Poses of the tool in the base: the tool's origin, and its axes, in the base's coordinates. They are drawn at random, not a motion.
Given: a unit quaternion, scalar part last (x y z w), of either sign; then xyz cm.
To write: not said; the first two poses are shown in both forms.
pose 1, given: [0.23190, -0.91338, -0.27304, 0.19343, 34.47, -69.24, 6.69]
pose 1, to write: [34.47, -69.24, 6.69, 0.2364, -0.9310, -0.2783, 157.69]
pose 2, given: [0.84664, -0.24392, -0.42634, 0.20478, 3.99, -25.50, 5.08]
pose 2, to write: [3.99, -25.50, 5.08, 0.8650, -0.2492, -0.4356, 156.37]
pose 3, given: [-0.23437, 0.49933, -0.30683, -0.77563, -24.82, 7.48, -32.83]
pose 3, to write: [-24.82, 7.48, -32.83, 0.3713, -0.7911, 0.4861, 78.28]
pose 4, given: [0.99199, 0.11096, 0.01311, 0.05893, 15.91, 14.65, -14.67]
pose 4, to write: [15.91, 14.65, -14.67, 0.9937, 0.1112, 0.0131, 173.24]
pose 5, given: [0.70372, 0.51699, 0.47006, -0.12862, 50.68, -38.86, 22.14]
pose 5, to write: [50.68, -38.86, 22.14, -0.7096, -0.5213, -0.4740, 165.22]
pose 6, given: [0.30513, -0.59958, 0.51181, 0.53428, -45.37, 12.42, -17.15]
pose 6, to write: [-45.37, 12.42, -17.15, 0.3610, -0.7093, 0.6055, 115.41]
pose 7, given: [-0.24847, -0.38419, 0.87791, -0.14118, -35.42, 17.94, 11.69]
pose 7, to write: [-35.42, 17.94, 11.69, 0.2510, 0.3881, -0.8868, 163.77]
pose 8, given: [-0.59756, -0.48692, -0.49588, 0.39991, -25.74, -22.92, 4.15]
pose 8, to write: [-25.74, -22.92, 4.15, -0.6520, -0.5313, -0.5410, 132.85]
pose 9, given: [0.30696, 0.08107, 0.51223, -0.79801, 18.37, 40.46, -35.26]
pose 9, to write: [18.37, 40.46, -35.26, -0.5094, -0.1345, -0.8500, 74.12]
